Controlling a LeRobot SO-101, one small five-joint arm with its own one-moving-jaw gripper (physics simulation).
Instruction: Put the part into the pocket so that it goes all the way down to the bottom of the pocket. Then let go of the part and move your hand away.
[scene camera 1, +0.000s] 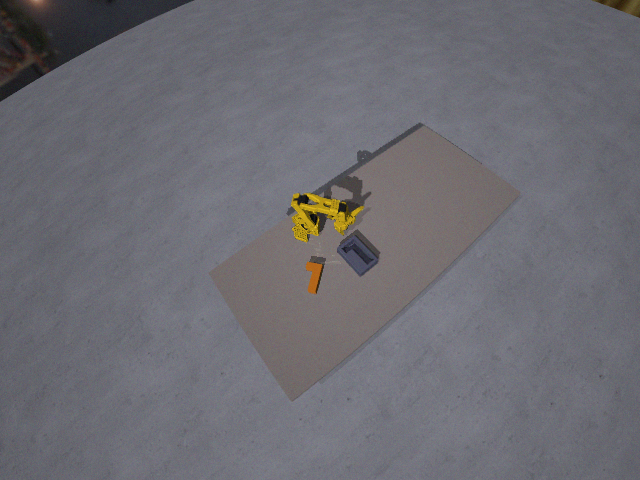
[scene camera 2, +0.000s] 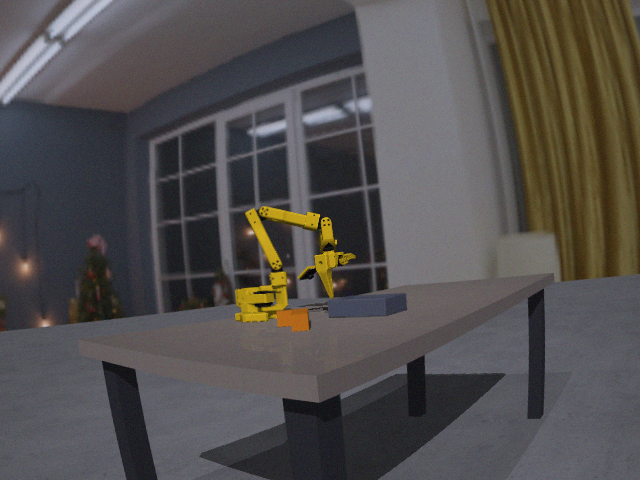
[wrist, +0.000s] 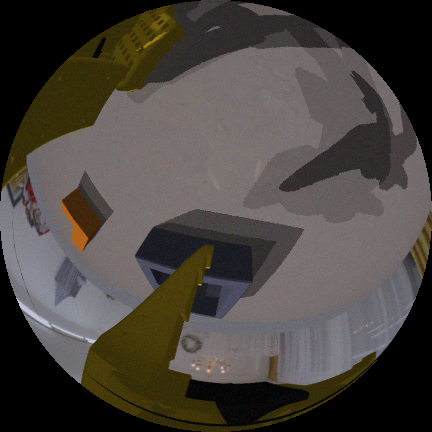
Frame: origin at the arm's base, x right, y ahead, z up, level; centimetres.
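Seen in the pictures: end effector, tool point: (scene camera 1: 343, 233) (scene camera 2: 332, 296) (wrist: 212, 254); arm's base, origin of the base link: (scene camera 1: 309, 234) (scene camera 2: 267, 319) (wrist: 114, 73).
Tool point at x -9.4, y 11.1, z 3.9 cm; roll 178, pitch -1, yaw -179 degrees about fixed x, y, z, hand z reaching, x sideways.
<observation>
Pixels of each thing's top centre, then the offset from my tool point to it. Level surfaces: height alone.
- orange L-shaped block, middle of its top: (wrist: 71, 231) (scene camera 2: 291, 311) (scene camera 1: 311, 276) dx +20.5, dy +5.6, dz -0.9 cm
- blue-grey block, middle of its top: (wrist: 190, 301) (scene camera 2: 366, 296) (scene camera 1: 357, 253) dx +1.4, dy +9.9, dz -0.2 cm
- light brown table, its level: dz -3.9 cm
The part, an orange L-shaped block (scene camera 1: 314, 277) (scene camera 2: 293, 318) (wrist: 82, 215), lies on the table, apart from the pocket block and the gripper. The pocket is an L-shaped recess in a blue-grey block (scene camera 1: 361, 270) (scene camera 2: 359, 306) (wrist: 170, 244); in scene camera 1 the recess looks empty. My gripper (scene camera 1: 352, 221) (scene camera 2: 343, 276) is fully open and empty, above the table beside the pocket block, on the arm-base side. In the wrist view the notched fixed jaw shows in front of the pocket block and hides some of it; the moving jaw is out of that picture.
The light brown table (scene camera 1: 413, 206) (scene camera 2: 206, 356) (wrist: 165, 130) carries the yellow arm base (scene camera 1: 300, 233) (scene camera 2: 253, 304) near its long back edge. Shadows of the arm fall on the table. The part lies nearer the table's left end than the pocket block does.
</observation>
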